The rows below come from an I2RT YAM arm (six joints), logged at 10 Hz.
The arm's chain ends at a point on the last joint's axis. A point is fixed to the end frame.
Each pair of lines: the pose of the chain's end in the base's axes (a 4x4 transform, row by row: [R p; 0 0 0 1], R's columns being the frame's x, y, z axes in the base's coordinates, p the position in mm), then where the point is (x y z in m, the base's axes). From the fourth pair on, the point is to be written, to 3 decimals.
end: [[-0.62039 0.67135 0.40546 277.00], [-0.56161 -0.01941 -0.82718 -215.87], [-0.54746 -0.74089 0.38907 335.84], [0 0 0 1]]
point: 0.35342 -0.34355 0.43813
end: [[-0.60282 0.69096 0.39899 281.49], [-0.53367 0.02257 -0.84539 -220.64], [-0.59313 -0.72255 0.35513 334.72], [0 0 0 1]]
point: 0.35578 -0.35335 0.43206
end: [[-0.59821 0.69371 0.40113 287.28], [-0.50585 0.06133 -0.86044 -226.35], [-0.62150 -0.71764 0.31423 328.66], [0 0 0 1]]
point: 0.36174 -0.36345 0.41958
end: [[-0.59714 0.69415 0.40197 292.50], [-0.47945 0.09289 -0.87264 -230.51], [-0.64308 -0.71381 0.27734 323.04], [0 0 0 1]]
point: 0.367 -0.371 0.408
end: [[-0.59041 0.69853 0.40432 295.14], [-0.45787 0.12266 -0.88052 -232.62], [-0.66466 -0.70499 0.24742 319.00], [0 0 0 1]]
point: 0.370 -0.376 0.399
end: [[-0.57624 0.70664 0.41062 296.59], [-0.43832 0.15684 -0.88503 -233.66], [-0.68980 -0.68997 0.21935 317.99], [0 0 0 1]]
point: 0.372 -0.379 0.394
